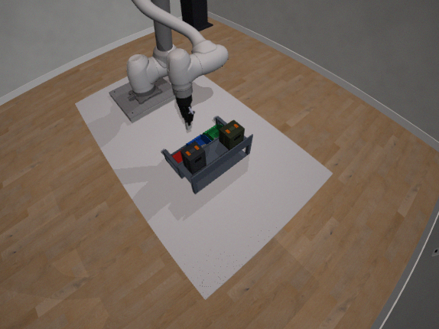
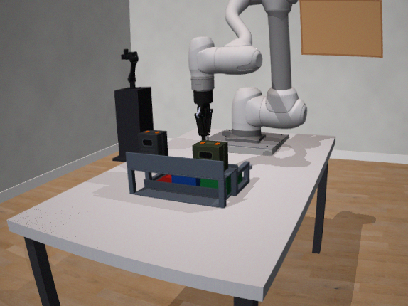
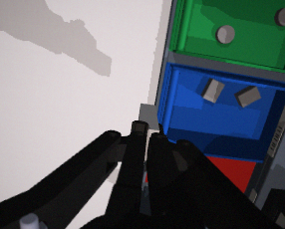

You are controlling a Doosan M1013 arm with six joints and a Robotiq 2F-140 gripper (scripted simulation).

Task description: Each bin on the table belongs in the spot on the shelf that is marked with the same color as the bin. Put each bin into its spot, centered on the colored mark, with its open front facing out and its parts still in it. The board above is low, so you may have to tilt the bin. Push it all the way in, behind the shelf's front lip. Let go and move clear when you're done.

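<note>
Now: the blue bin 110 mm ahead of my hand, 90 mm below it and 10 mm to the right of it. Round my hand: green bin 120 mm ahead, 110 mm to the left, 90 mm below; then red mark 130 mm below, 120 mm to the right, 110 mm ahead; then blue mark 130 mm below, 110 mm ahead.
</note>
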